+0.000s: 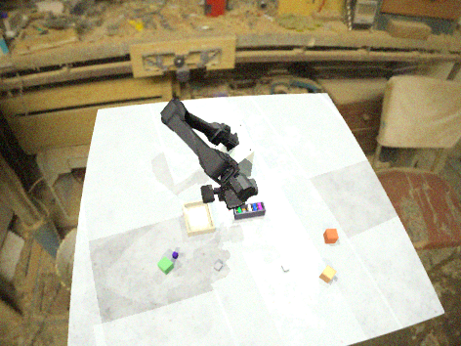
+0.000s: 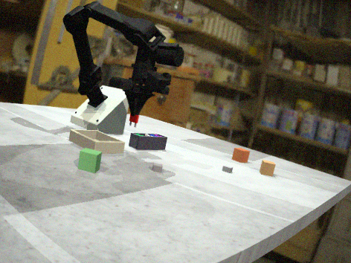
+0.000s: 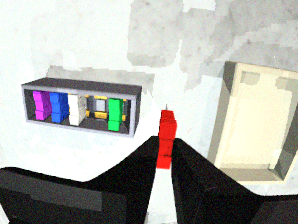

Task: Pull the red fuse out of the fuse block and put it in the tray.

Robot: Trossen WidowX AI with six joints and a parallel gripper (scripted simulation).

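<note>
My gripper tip is 110 mm to the left of the beige tray, 90 mm above it and 10 mm past it. Round my gripper tip: red fuse: 10 mm below; green fuse: 70 mm below, 40 mm to the left, 10 mm behind; white fuse: 80 mm to the left, 70 mm below, 10 mm behind.
</note>
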